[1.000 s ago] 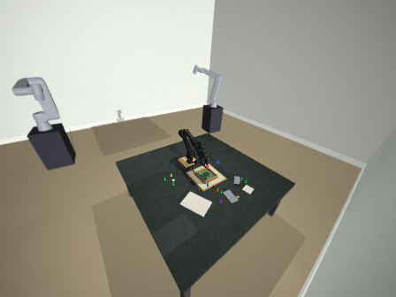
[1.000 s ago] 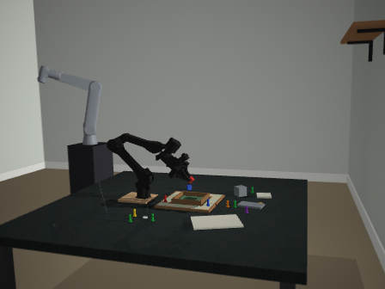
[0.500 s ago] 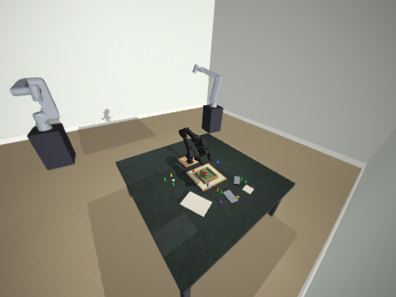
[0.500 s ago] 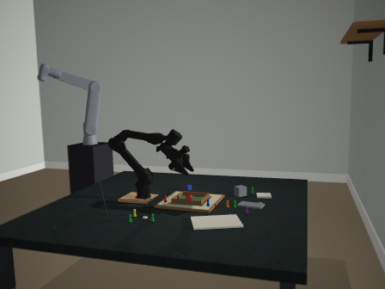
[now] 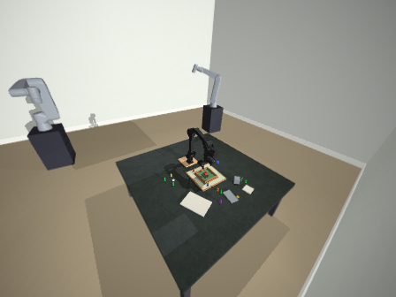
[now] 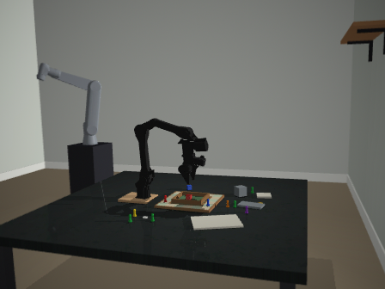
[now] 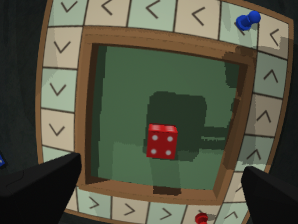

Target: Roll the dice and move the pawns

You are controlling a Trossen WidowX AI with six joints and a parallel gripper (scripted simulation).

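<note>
Now: gripper tip 11 cm past the red pawn, 8 cm to the left of it and 8 cm above it. Round my gripper tip: green tray 10 cm below; then blue pawn 12 cm ahead, 8 cm below, 6 cm to the right; then grey cube 21 cm to the left, 20 cm ahead, 8 cm below.
</note>
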